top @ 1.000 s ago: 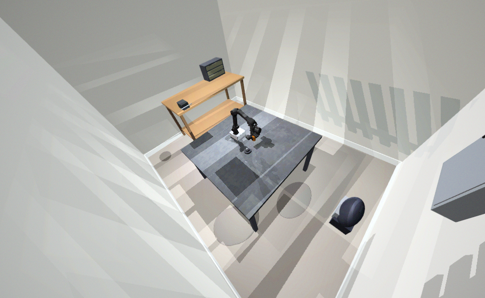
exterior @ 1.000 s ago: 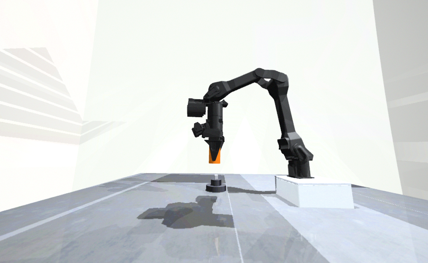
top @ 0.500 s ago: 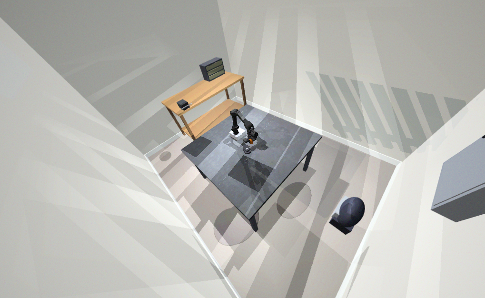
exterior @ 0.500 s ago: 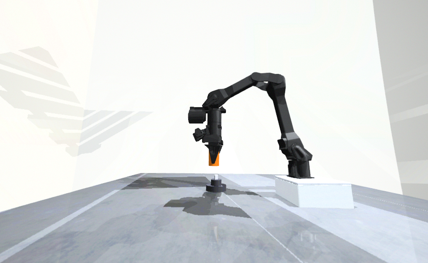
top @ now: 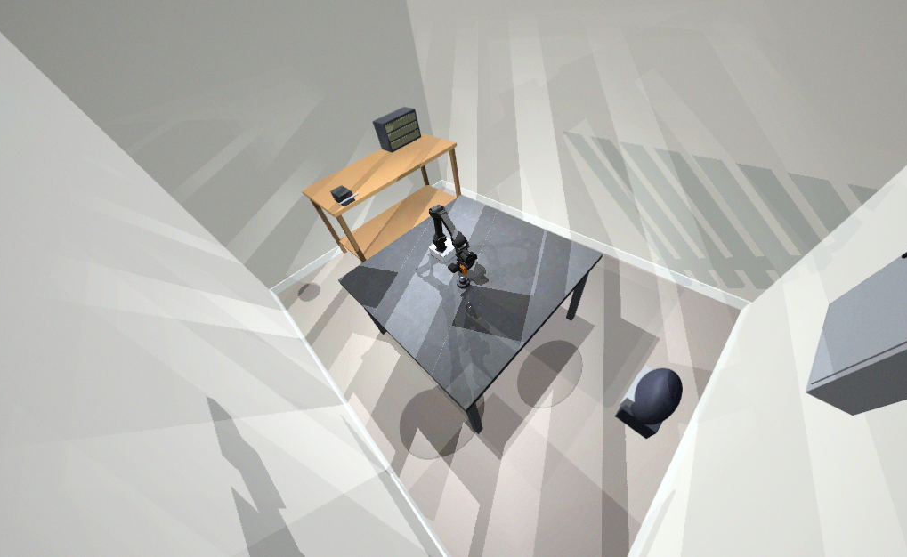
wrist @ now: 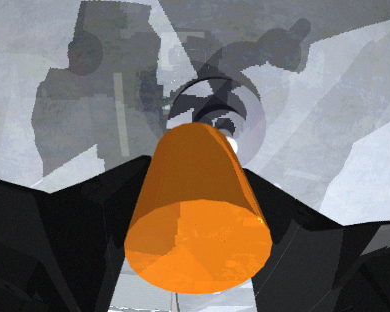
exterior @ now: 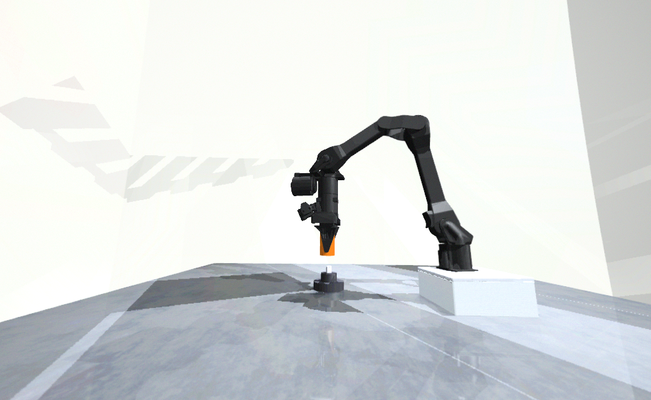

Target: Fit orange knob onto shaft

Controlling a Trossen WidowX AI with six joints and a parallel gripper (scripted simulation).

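The round pedestal is 70 mm below my gripper tip, 20 mm to the right of it and 10 mm behind it. Also, from my gripper tip: orange knob: 30 mm above.
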